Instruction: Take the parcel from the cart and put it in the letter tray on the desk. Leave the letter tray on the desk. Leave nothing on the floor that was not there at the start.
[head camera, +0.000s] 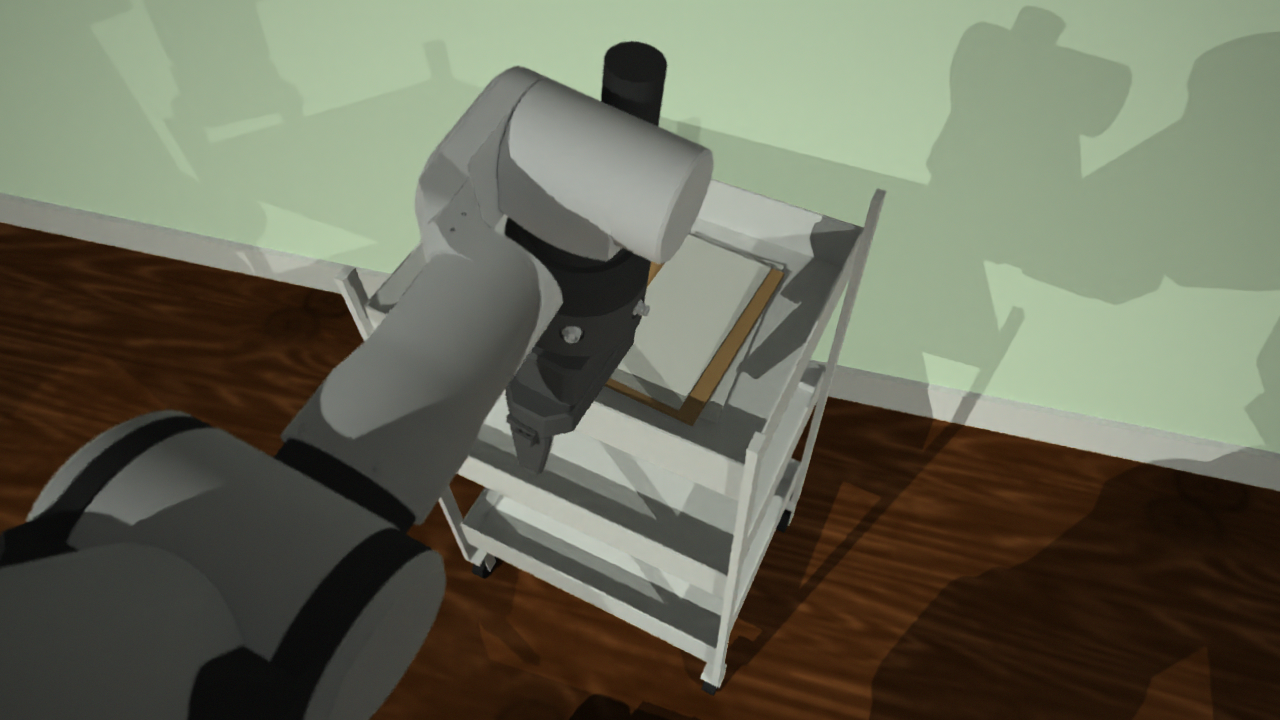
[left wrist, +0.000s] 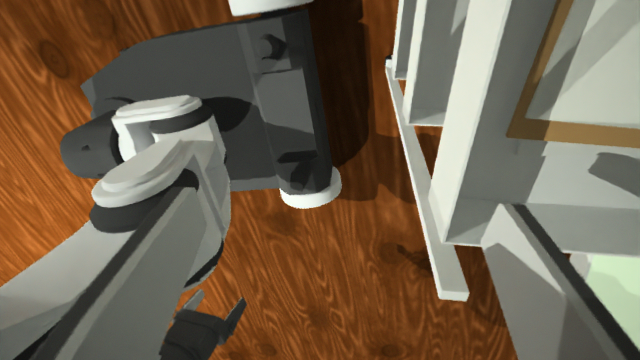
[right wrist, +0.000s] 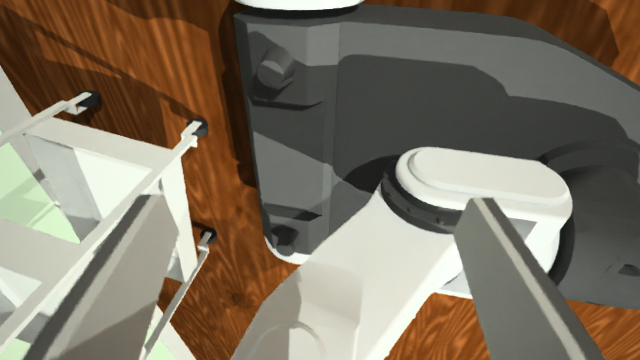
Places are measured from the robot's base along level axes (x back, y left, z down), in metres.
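Pixels of known places: left gripper, fingertip midpoint: (head camera: 568, 412) (left wrist: 342, 214); right gripper, fingertip midpoint: (left wrist: 222, 296) (right wrist: 317, 215).
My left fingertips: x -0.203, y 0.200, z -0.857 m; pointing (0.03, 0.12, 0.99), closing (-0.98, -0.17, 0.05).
Ahead of a thing's pixels: the offset from my left fingertips to its top centre. Level surfaces: height alone.
The white cart (head camera: 680, 450) (left wrist: 462, 115) (right wrist: 100, 139) stands by the wall. On the right part of its top shelf lies a flat pale slab @[dz +0.181, dx -0.257, dy -0.021 m] (head camera: 707, 313) (left wrist: 600, 75) on a brown board @[dz +0.184, dx -0.255, dy -0.012 m] (head camera: 729, 349) (left wrist: 575, 132). No box-shaped parcel shows; my left arm covers the left part of the shelf in the head view. My left gripper (head camera: 534, 452) (left wrist: 342, 214) is open and empty, at the cart's front side, pointing down. My right gripper (right wrist: 317, 215) (left wrist: 222, 296) is open and empty, away from the cart. The desk and the letter tray do not show.
The cart has raised shelf walls, upright corner posts (head camera: 750, 501) and lower shelves. Behind it is a green wall (head camera: 805, 80) with a pale baseboard (head camera: 984, 420). My dark wheeled base (left wrist: 200, 65) (right wrist: 425, 90) stands on the brown wood floor @[dz +0.856 m] (left wrist: 310, 260) beside the cart.
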